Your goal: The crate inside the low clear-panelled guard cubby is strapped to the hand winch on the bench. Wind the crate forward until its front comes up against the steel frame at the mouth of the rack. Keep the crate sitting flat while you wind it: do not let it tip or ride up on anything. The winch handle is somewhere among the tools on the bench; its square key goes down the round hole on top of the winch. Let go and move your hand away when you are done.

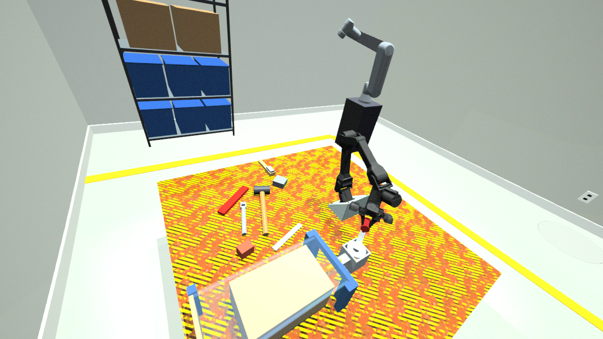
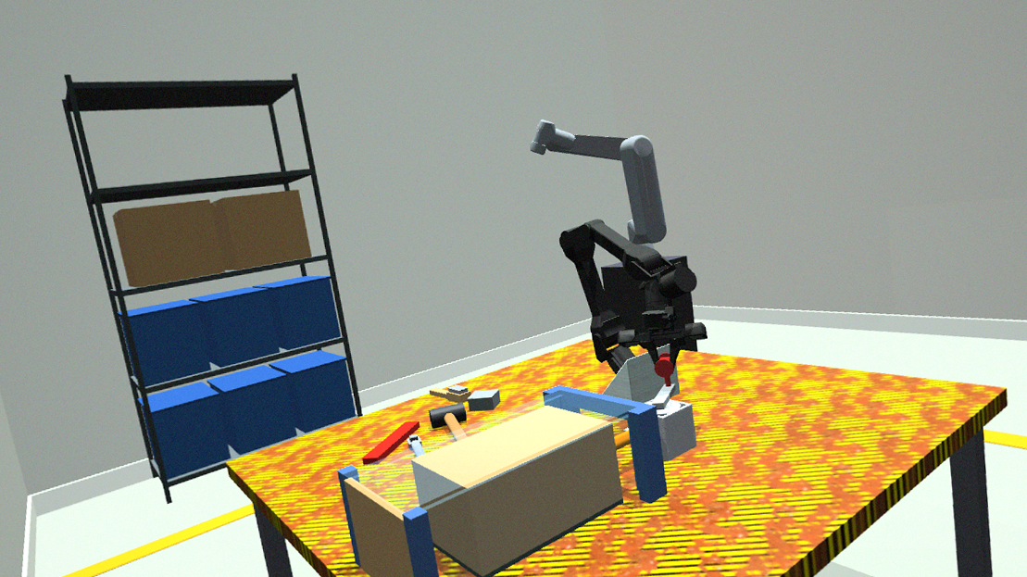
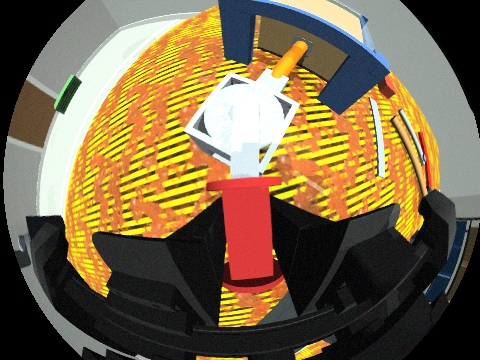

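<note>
Now: gripper tip 20 mm short of the winch handle, 10 mm to the right of it and 30 mm above it. Also, from my gripper tip: red grip (10 mm behind, 10 mm to the right); then blue steel frame (230 mm ahead, 40 mm to the left, 30 mm below); then grey winch (60 mm ahead, 30 mm to the left, 100 mm below).
</note>
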